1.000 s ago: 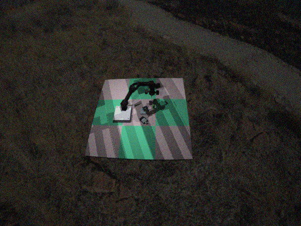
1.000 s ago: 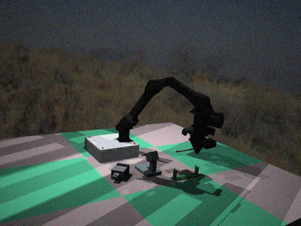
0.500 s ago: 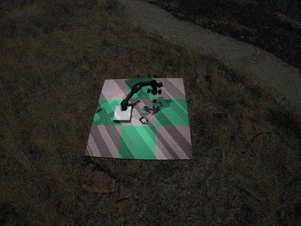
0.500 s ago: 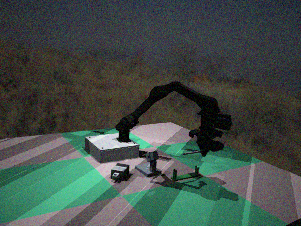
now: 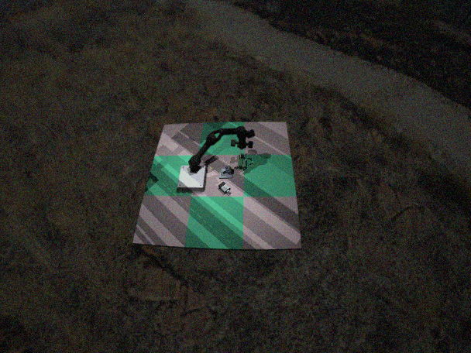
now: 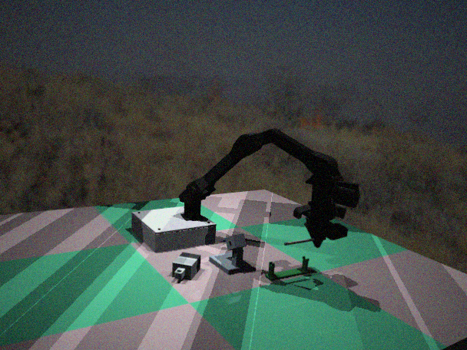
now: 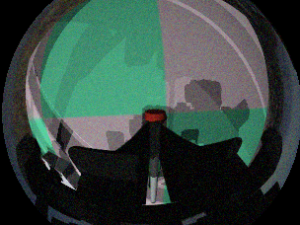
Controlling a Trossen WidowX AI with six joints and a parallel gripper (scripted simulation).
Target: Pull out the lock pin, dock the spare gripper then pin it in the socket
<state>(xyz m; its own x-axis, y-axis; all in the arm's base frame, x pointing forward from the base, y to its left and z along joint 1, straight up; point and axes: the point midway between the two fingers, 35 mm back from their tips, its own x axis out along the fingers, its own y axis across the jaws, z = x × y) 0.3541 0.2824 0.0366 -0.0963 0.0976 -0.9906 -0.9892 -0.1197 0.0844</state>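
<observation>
The green cradle lies 10 mm ahead of my gripper tip, 100 mm to the right of it and 50 mm below it. The rest, counted from my gripper tip: spare gripper (60 mm behind, 390 mm to the right, 50 mm below); mount socket (80 mm behind, 240 mm to the right, 20 mm below).
</observation>
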